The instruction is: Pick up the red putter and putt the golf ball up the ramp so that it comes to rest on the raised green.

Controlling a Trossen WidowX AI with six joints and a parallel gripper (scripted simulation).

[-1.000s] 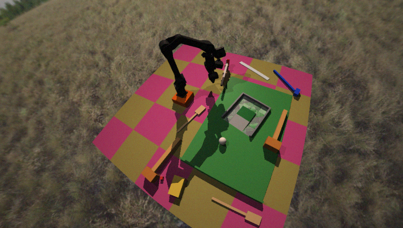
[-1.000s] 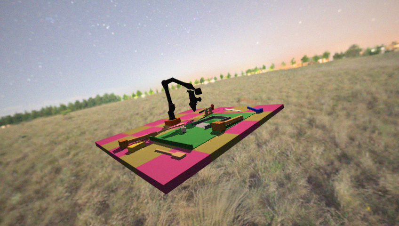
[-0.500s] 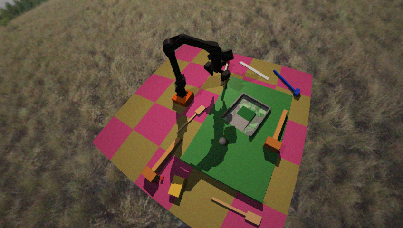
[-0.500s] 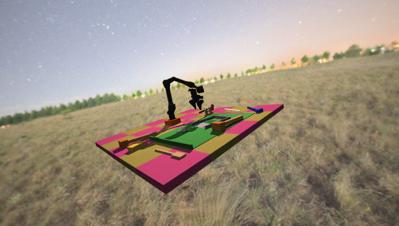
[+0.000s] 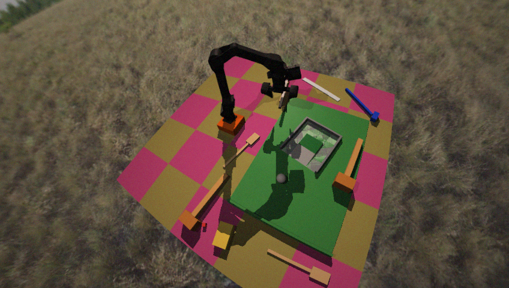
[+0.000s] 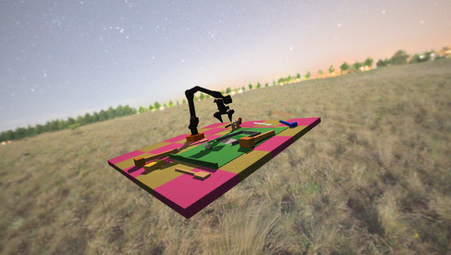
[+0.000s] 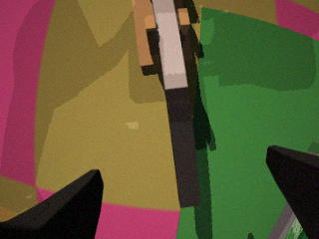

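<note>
Now: gripper tip 13 cm to the right of the tan rest, 6 cm above it and 4 cm past it. The rest, counted from my gripper tip: golf ball: 38 cm to the right, 21 cm ahead, 7 cm below; white bar: 29 cm to the left, 14 cm ahead, 9 cm below; green mat: 27 cm ahead, 22 cm to the right, 9 cm below.
</note>
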